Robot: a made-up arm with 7 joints.
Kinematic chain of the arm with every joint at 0, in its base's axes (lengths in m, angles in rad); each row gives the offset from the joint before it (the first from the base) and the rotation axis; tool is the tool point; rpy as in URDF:
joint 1: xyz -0.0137 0.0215 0.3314 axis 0 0.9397 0.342
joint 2: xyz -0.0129 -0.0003 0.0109 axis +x
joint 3: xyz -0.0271 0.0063 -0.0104 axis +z
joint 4: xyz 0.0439 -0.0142 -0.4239 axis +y
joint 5: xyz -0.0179 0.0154 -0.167 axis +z
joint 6: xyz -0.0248 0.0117 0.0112 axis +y
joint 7: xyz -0.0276 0 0.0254 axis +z
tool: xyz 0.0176 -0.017 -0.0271 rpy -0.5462 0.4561 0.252
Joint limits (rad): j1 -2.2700..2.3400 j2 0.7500..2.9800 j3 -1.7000..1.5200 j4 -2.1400..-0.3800 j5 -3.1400..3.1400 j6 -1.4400..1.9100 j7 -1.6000..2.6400
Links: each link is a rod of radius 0.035 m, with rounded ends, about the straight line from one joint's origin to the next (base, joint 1, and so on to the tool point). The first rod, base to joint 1, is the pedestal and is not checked.
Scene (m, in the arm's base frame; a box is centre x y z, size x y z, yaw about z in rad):
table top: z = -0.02
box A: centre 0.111 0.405 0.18 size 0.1 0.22 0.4 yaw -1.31
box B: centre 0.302 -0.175 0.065 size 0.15 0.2 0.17 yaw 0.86
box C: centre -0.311 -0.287 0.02 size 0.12 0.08 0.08 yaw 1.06
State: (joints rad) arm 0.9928 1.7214 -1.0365 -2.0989 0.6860 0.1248 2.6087
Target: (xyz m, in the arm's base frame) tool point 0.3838 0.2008 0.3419
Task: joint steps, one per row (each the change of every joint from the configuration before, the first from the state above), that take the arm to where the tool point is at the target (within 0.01 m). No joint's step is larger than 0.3 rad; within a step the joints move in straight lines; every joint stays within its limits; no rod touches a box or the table.
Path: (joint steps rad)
1: -0.0992 0.1620 -0.0499 0.2178 -0.2318 -0.0077 0.0104
2: -0.0992 0.1619 -0.0499 0.2177 -0.2318 -0.0077 0.0105
3: -0.0992 0.1620 -0.0499 0.2178 -0.2318 -0.0076 0.0104
4: 0.0783 0.2244 0.2145 -0.0630 -0.1600 0.0879 0.0000
5: 0.0783 0.2244 0.2145 -0.0631 -0.1600 0.0880 0.0000
6: 0.0783 0.2244 0.2145 -0.0630 -0.1599 0.0879 0.0000
7: 0.1660 0.0497 0.1861 -0.2526 0.0365 -0.1970 -0.2035
8: 0.1661 0.0498 0.1862 -0.2527 0.0366 -0.1971 -0.2036

